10 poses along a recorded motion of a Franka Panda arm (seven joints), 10 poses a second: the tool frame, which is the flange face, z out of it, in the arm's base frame.
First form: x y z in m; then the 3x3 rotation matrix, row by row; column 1 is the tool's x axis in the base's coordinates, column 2 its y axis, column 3 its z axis. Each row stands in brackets.
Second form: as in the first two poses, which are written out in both.
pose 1, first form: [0.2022 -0.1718 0.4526], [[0.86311 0.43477 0.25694], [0.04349 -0.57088 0.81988], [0.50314 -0.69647 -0.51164]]
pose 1, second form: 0.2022 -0.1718 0.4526 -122.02 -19.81 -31.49
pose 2, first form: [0.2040 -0.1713 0.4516], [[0.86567 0.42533 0.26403], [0.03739 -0.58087 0.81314], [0.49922 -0.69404 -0.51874]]
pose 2, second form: 0.2040 -0.1713 0.4516 -122.66 -19.14 -31.57
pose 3, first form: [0.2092 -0.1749 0.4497], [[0.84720 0.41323 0.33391], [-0.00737 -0.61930 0.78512], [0.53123 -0.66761 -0.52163]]
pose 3, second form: 0.2092 -0.1749 0.4497 -124.11 -16.86 -35.93
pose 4, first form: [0.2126 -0.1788 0.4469], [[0.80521 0.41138 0.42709], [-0.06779 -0.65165 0.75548], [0.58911 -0.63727 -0.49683]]
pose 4, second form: 0.2126 -0.1788 0.4469 -124.25 -14.45 -42.75
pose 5, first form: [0.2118 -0.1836 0.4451], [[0.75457 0.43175 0.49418], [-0.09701 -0.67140 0.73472], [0.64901 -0.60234 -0.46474]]
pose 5, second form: 0.2118 -0.1836 0.4451 -123.61 -14.31 -48.88
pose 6, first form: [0.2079 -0.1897 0.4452], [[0.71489 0.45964 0.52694], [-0.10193 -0.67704 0.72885], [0.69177 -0.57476 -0.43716]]
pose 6, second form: 0.2079 -0.1897 0.4452 -122.61 -15.50 -52.82
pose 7, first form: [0.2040 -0.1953 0.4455], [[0.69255 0.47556 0.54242], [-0.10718 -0.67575 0.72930], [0.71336 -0.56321 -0.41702]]
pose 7, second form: 0.2040 -0.1953 0.4455 -121.67 -16.09 -54.86
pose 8, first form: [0.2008 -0.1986 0.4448], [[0.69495 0.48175 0.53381], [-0.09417 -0.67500 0.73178], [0.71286 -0.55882 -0.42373]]
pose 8, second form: 0.2008 -0.1986 0.4448 -121.92 -16.91 -54.41
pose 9, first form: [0.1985 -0.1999 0.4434], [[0.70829 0.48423 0.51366], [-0.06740 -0.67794 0.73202], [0.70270 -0.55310 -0.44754]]
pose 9, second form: 0.1985 -0.1999 0.4434 -123.05 -18.10 -52.82
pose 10, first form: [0.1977 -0.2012 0.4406], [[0.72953 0.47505 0.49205], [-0.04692 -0.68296 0.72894], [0.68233 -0.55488 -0.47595]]
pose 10, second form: 0.1977 -0.2012 0.4406 -124.46 -18.45 -50.60
